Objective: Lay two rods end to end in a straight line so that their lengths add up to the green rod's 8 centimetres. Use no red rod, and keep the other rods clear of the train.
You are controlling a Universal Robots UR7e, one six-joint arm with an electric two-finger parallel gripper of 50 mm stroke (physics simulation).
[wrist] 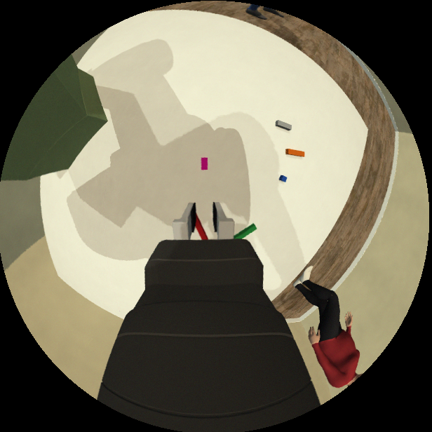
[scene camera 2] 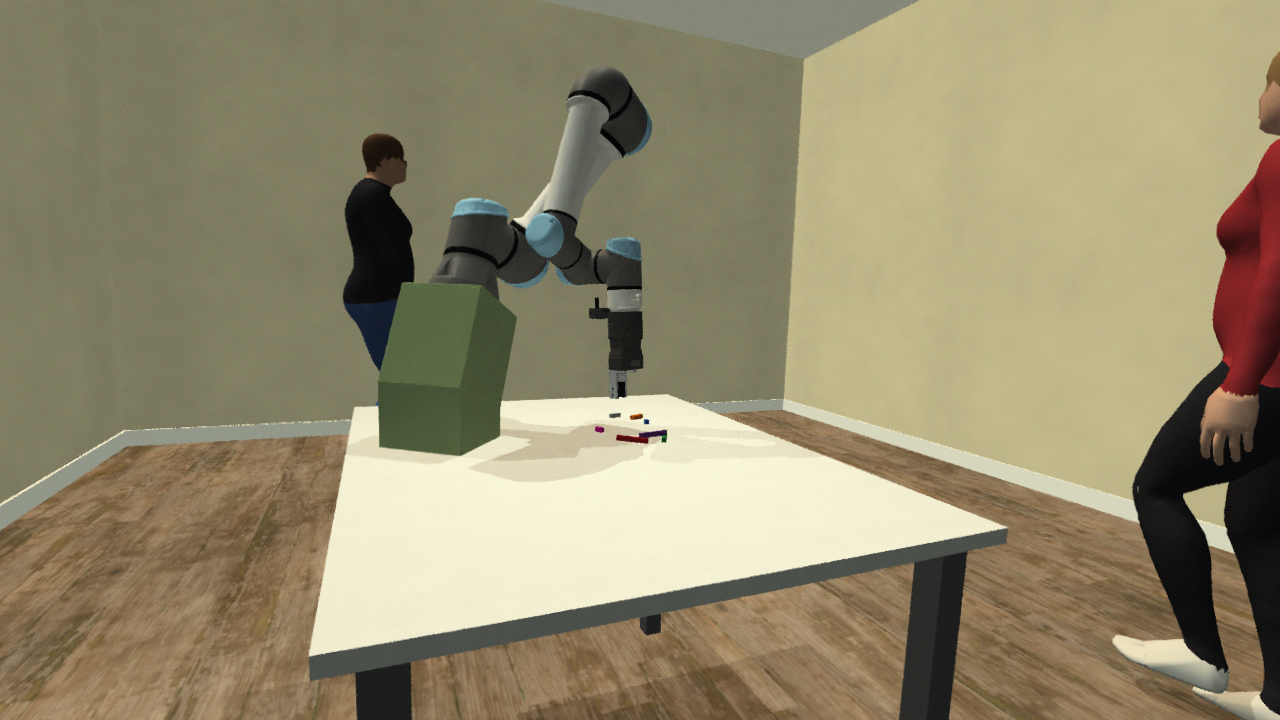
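My gripper is partly open and empty, above the table. A short magenta rod lies on the table, ahead of the fingertips in the wrist view. A purple rod lies near the red and green rods in the scene view; whether it touches them is unclear, and it does not show in the wrist view. The red rod and green rod are partly hidden by the gripper in the wrist view. A grey rod, an orange rod and a small blue rod lie apart.
The green block-shaped base under the arm stands on the white table. A person in red is on the right in the scene view; another in black stands behind the base.
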